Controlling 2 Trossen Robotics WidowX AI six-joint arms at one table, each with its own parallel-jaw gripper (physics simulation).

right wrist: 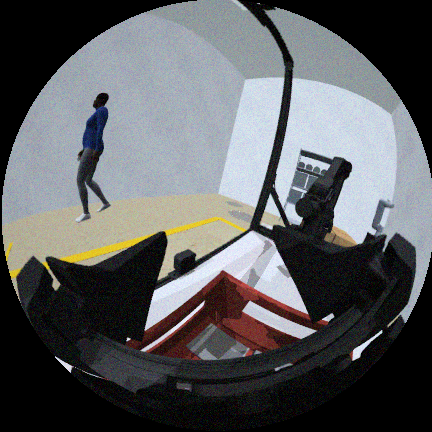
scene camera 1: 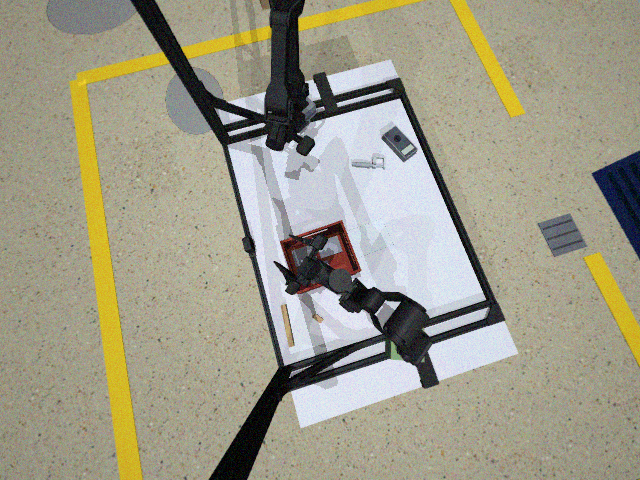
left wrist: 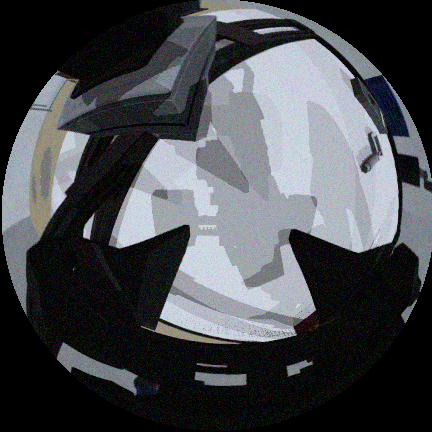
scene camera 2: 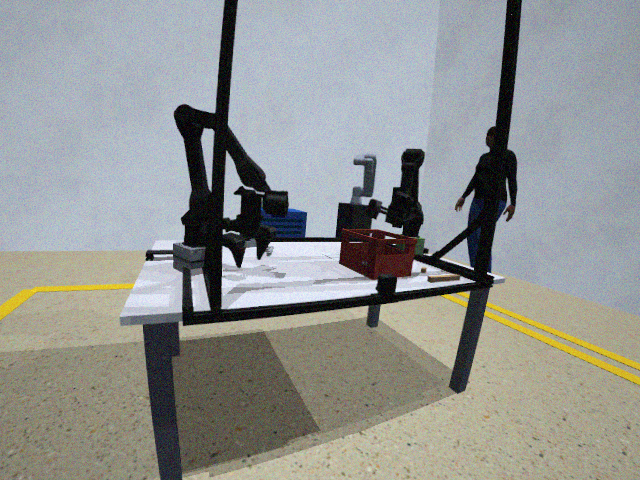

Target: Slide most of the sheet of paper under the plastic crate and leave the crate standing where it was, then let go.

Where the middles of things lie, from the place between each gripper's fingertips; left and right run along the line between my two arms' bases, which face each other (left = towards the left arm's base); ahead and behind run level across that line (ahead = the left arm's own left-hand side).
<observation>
Now: left hand 70 mm past the red plastic crate [scene camera 1: 344,260], 430 mm to the left of it and 40 mm below it.
Now: right hand 10 cm short of the red plastic crate, 5 cm to the left of it and 13 cm above it.
</observation>
